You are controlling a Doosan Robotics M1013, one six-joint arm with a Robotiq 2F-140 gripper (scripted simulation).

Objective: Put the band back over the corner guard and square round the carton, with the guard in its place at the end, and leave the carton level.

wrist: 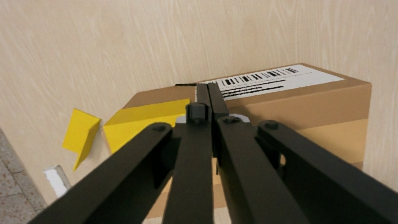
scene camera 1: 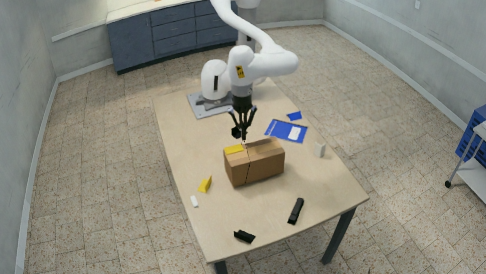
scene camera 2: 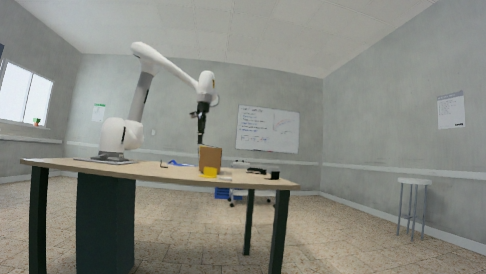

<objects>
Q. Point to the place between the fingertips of my gripper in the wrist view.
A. At 206, 99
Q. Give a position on a brown carton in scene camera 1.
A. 267, 156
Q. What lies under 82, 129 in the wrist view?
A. A yellow corner guard.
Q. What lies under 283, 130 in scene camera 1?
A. A blue folder.
</objects>
